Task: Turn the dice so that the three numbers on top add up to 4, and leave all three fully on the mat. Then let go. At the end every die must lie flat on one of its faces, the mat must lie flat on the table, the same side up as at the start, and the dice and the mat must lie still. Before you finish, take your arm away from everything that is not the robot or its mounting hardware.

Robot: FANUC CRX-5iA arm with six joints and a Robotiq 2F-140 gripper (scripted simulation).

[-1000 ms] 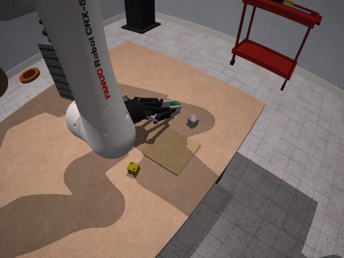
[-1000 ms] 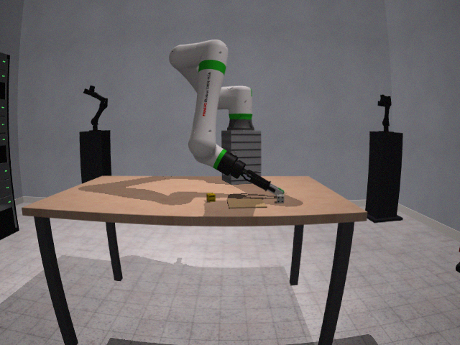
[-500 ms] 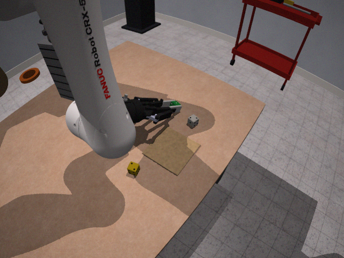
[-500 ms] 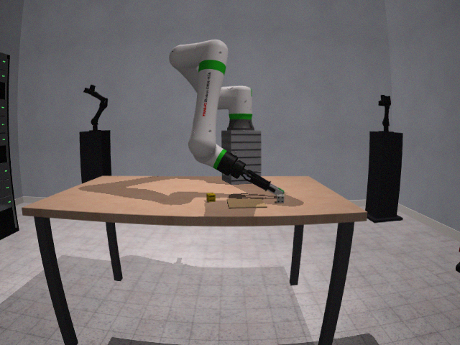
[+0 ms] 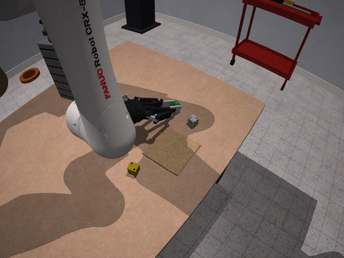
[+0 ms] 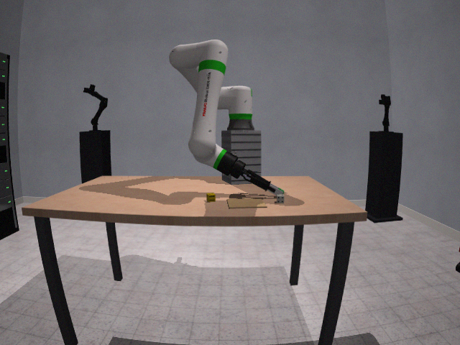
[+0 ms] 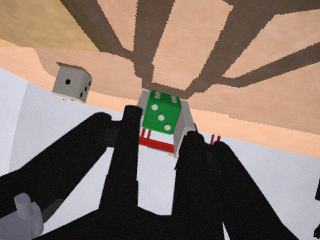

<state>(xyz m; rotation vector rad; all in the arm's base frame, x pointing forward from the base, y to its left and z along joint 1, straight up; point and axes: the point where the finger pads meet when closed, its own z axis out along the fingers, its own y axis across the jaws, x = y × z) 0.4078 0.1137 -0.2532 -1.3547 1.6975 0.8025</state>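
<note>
The green die lies 2 cm to the left of my hand and 1 cm below it. The rest, counted from my hand: white die 10 cm ahead, 1 cm below; then yellow die 5 cm ahead, 27 cm to the right, 1 cm below; then tan mat 10 cm ahead, 14 cm to the right, 3 cm below.
</note>
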